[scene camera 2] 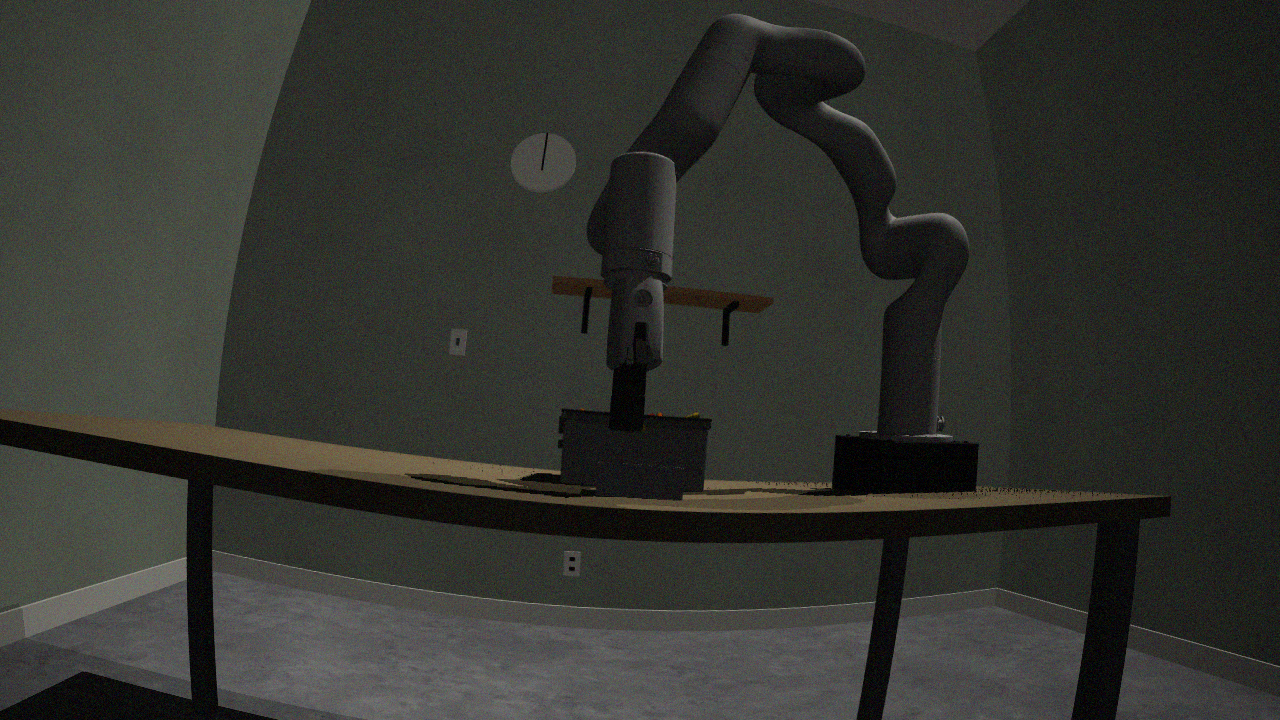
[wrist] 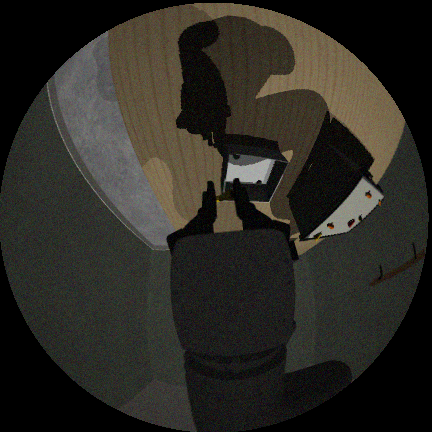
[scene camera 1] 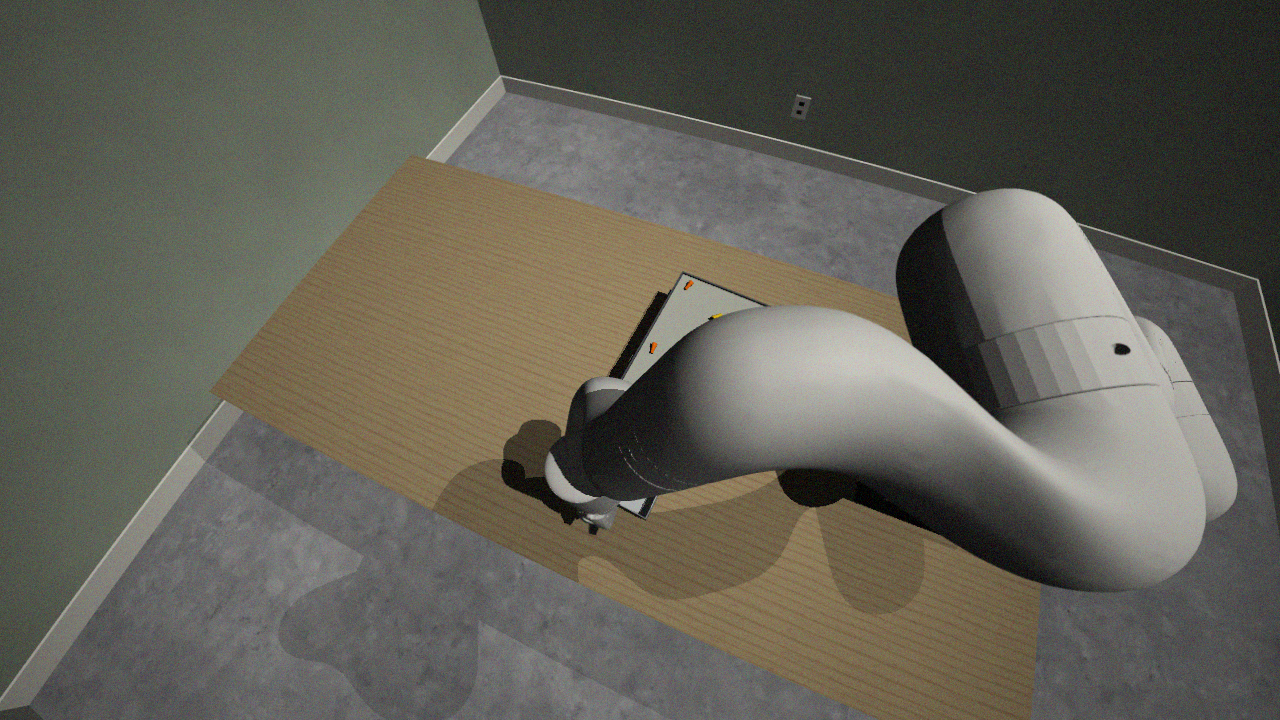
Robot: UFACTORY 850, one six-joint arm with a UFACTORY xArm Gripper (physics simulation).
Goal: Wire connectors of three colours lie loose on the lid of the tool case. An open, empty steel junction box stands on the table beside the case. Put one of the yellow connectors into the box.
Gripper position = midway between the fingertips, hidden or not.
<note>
In view: my gripper [scene camera 2: 625,430], a tool case [scene camera 2: 681,442] and a steel junction box [scene camera 2: 613,479].
My gripper shows as well in the wrist view [wrist: 223,187]. The tool case also shows in the wrist view [wrist: 334,193] and in scene camera 1 [scene camera 1: 683,310]. The steel junction box also shows in the wrist view [wrist: 259,170].
</note>
